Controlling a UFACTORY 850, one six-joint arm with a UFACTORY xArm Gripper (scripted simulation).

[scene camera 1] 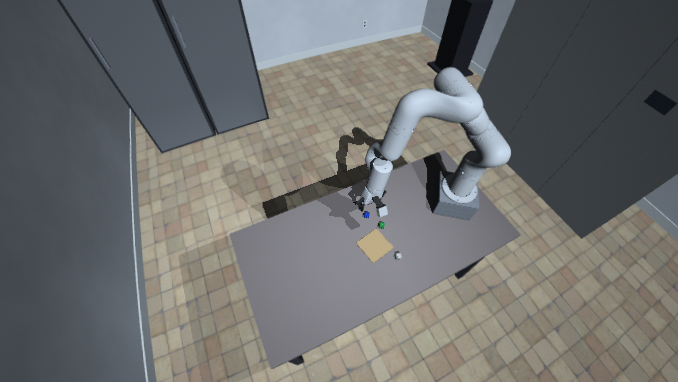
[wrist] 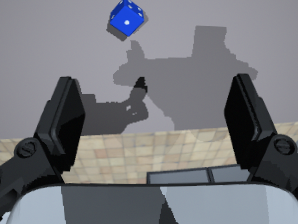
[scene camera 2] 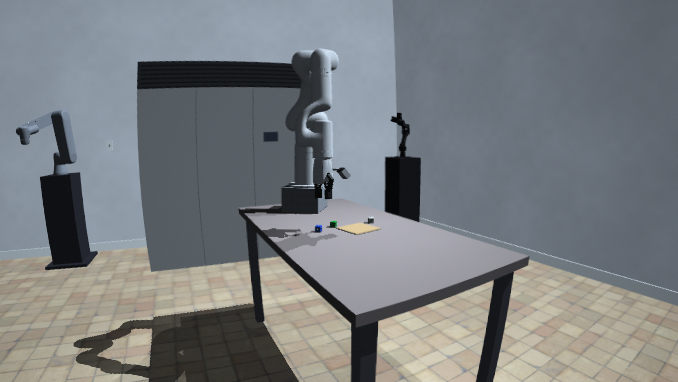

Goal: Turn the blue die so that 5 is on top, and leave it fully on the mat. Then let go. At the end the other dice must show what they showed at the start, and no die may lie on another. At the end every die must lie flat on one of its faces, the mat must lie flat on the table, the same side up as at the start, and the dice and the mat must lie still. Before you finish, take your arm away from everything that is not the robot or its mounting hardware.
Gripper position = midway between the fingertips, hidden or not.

Note:
In view: the gripper (scene camera 2: pixel 323 198).
The gripper also shows in the wrist view (wrist: pixel 154 93).

